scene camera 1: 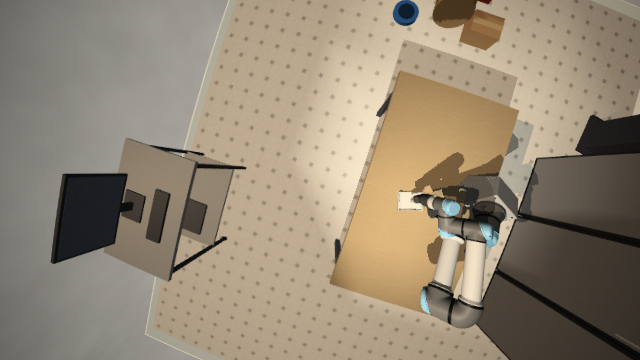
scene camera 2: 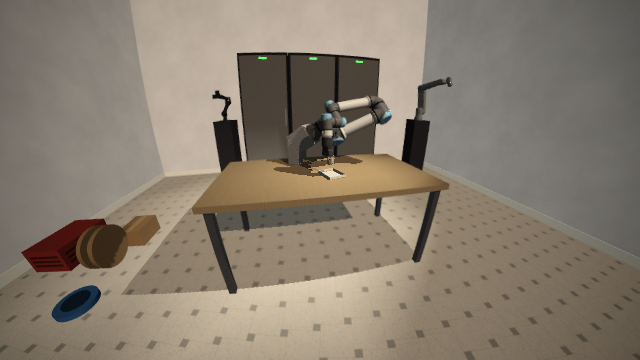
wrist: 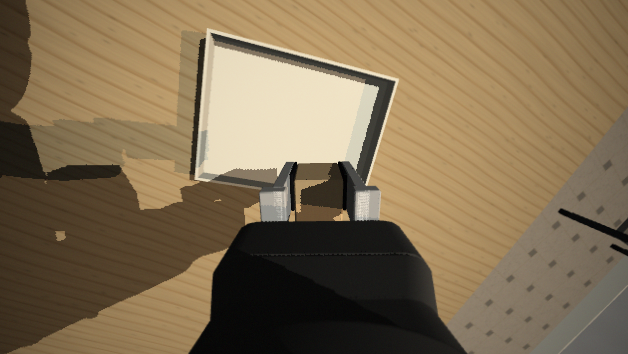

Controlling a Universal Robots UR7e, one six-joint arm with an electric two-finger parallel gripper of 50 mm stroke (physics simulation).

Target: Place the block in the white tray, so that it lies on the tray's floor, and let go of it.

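Places are measured from the arm's base along level axes (x back, y right, z up), in metres.
Where they show: gripper, fingertip midpoint: (scene camera 1: 413, 199) (scene camera 2: 330, 164) (wrist: 317, 176); arm's base at its link origin: (scene camera 1: 488, 210) (scene camera 2: 311, 133).
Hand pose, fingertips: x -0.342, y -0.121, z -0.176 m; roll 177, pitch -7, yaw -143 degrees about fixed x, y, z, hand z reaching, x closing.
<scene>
Things, the pixels of their top centre, and the offset from my fingertips. Level surfaces: height alone.
- white tray at its top centre: (wrist: 295, 129) (scene camera 2: 331, 172) (scene camera 1: 410, 201) dx +0.023, dy -0.013, dz -0.069 m
- wood-brown block at its top centre: (wrist: 323, 204) dx -0.001, dy +0.005, dz +0.035 m
- wooden table at its surface level: dz -0.089 m
The white tray (scene camera 1: 404, 201) (scene camera 2: 332, 175) (wrist: 285, 110) lies on the table, with low walls and a bare floor showing in the wrist view. My gripper (scene camera 1: 417, 199) (scene camera 2: 331, 161) (wrist: 317, 176) is shut on the wood-brown block (wrist: 320, 192), which sits between the two finger pads. In the wrist view the block and fingertips overlap the tray's near wall, toward its right corner, and hide part of it. In scene camera 2 the fingers are above the table by the tray's rear edge. The block is too small to make out clearly in the scene views.
The wooden table (scene camera 1: 440, 120) (scene camera 2: 250, 187) (wrist: 475, 150) bears the tray and the arm's grey base (scene camera 2: 298, 145). The arm's shadows fall across the table. Dark cabinets (scene camera 1: 575, 260) (scene camera 2: 310, 95) stand behind the arm. A cardboard box (scene camera 1: 482, 30) (scene camera 2: 142, 230) and a blue round container (scene camera 1: 405, 12) (scene camera 2: 76, 303) are on the floor.
</scene>
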